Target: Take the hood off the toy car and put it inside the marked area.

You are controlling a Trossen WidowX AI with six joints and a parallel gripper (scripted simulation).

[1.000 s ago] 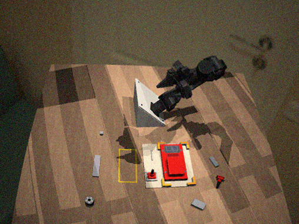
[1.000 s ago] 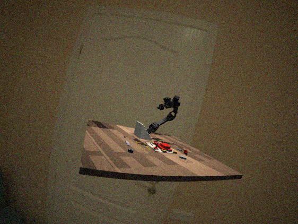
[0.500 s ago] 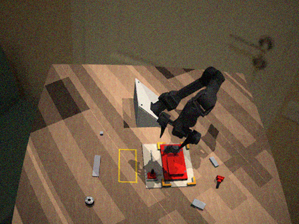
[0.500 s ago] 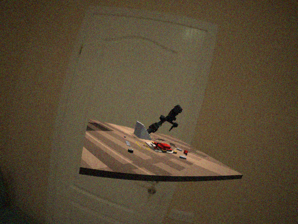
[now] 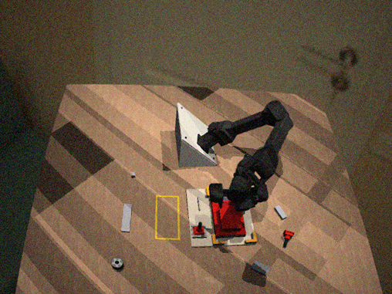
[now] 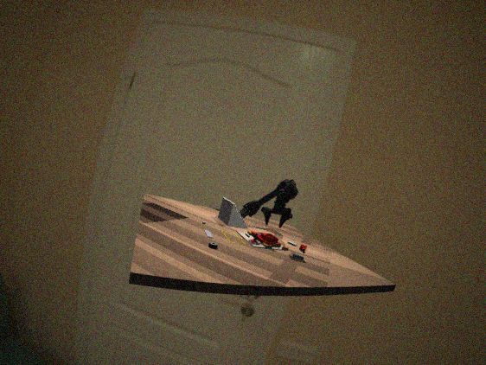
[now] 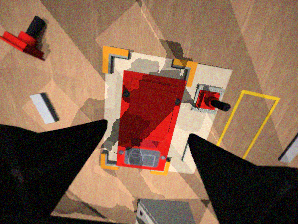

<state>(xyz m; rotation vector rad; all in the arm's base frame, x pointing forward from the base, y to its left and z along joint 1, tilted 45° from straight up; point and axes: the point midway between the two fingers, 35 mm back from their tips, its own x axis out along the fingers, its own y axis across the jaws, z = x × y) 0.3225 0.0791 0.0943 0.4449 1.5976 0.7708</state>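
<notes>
Right now my gripper tip is 70 mm above the hood. The rest, counted from my gripper tip: grey wheel: 220 mm ahead, 360 mm to the right, 100 mm below; tiny cube: 170 mm behind, 370 mm to the right, 100 mm below; grey strip: 30 mm ahead, 360 mm to the right, 100 mm below.
</notes>
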